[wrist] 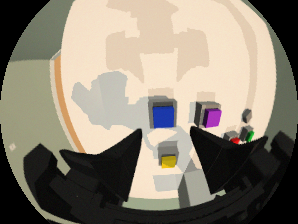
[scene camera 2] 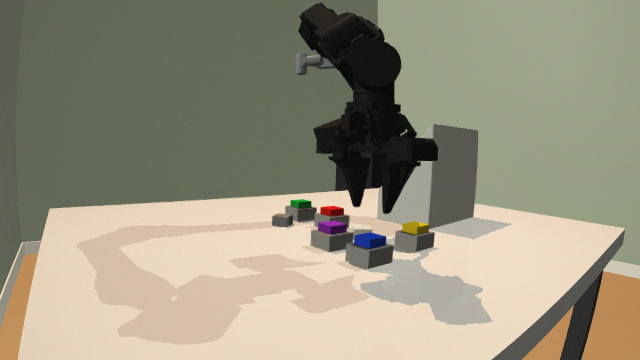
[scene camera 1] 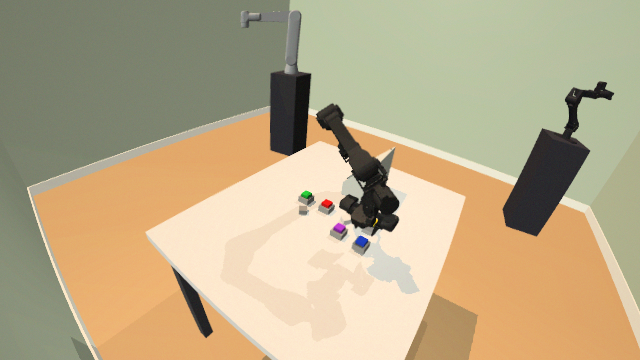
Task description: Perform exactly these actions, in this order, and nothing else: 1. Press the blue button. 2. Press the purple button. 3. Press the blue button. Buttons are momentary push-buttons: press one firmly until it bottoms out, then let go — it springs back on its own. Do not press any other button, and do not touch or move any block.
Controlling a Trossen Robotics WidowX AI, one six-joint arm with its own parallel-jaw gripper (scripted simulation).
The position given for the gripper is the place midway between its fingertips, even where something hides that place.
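Note:
Open and holding nothing, the gripper [scene camera 2: 371, 210] can be seen in scene camera 2. It is visible in scene camera 1 as well [scene camera 1: 364, 232], and the wrist view shows the gripper too [wrist: 166, 130].

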